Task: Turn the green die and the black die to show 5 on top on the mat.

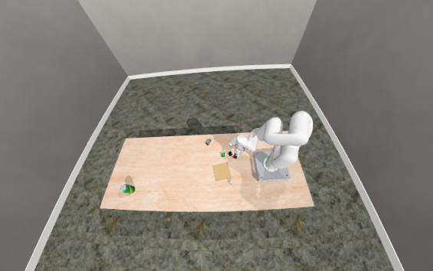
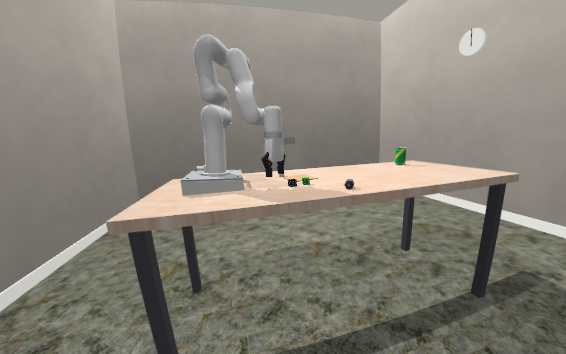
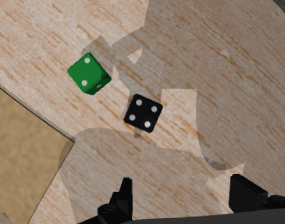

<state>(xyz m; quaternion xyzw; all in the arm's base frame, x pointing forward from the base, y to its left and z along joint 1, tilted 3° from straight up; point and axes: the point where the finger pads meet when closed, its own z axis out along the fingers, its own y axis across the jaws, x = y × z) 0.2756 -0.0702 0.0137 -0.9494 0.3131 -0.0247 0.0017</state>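
The black die lies 70 mm ahead of my hand, 10 mm to the right of it and 40 mm below it. The rest, counted from my hand: white die: 50 mm ahead, 240 mm to the left, 40 mm below; green die: 140 mm ahead, 10 mm to the left, 40 mm below; tan mat: 140 mm ahead, 160 mm to the left, 60 mm below.
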